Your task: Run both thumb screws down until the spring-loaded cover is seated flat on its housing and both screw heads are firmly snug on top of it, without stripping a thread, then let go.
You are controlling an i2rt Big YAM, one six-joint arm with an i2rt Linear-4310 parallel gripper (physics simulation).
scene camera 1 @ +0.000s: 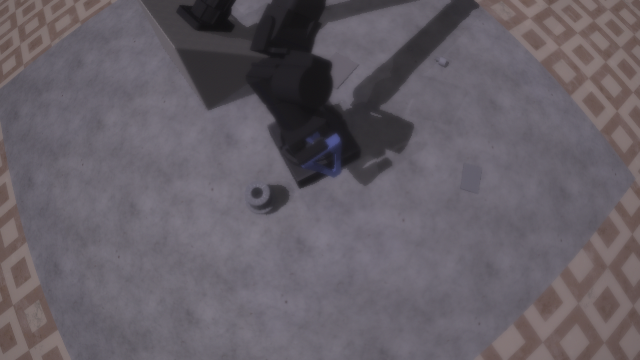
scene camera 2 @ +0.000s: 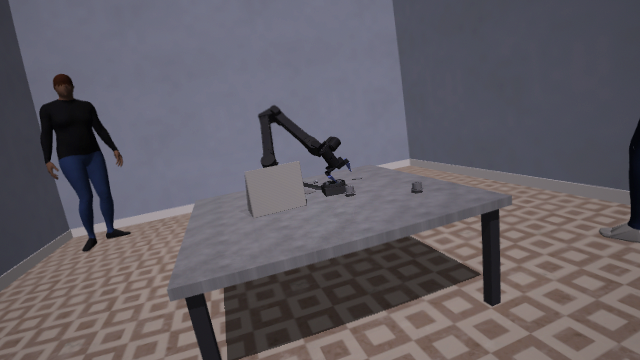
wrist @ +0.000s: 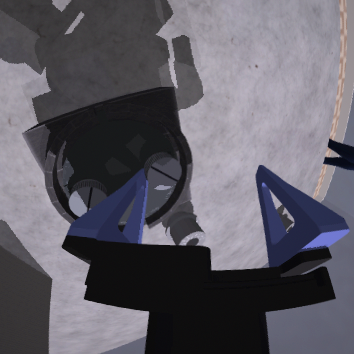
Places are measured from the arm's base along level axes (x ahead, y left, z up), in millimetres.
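Pixels of known places: gripper, fingertip midpoint: [scene camera 1: 326,157] [scene camera 2: 344,177] [wrist: 201,171]; arm's base, link origin: [scene camera 1: 204,21] [scene camera 2: 273,185].
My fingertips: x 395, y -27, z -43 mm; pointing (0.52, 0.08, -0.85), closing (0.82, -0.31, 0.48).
Observation:
Ahead of a thing's pixels: the offset from my fingertips to its top centre.
The dark housing {dx -58, dy +21, dz -18 mm} [scene camera 1: 301,181] [scene camera 2: 334,188] [wrist: 155,100] stands on the table. In the wrist view its round black cover {dx -57, dy +21, dz -21 mm} [wrist: 115,145] lies inside a raised ring; whether it sits flat is too dark to tell. Two knurled, slotted thumb screws show there: the right screw {dx -27, dy +12, dz -9 mm} [wrist: 165,171] and the left screw {dx -88, dy +29, dz -8 mm} [wrist: 89,194], which is partly hidden by a blue finger. My gripper [scene camera 1: 320,152] [scene camera 2: 340,174] [wrist: 201,171] is open and empty above the housing. In the wrist view one fingertip overlaps the right screw's left edge, and the other appears right of the housing. Screw tightness cannot be judged.
A grey hollow cylinder {dx -45, dy -121, dz -25 mm} [scene camera 1: 259,197] [scene camera 2: 350,191] [wrist: 185,231] stands close to the housing. Another grey cylinder {dx +180, dy -373, dz -25 mm} [scene camera 2: 417,187] stands farther right. A large slanted block [scene camera 1: 215,75] [scene camera 2: 275,190] [wrist: 25,295] stands nearby. A thin plate {dx +203, dy +193, dz -72 mm} [scene camera 1: 471,178] and a small light piece {dx -14, dy +365, dz -54 mm} [scene camera 1: 442,62] lie on the table.

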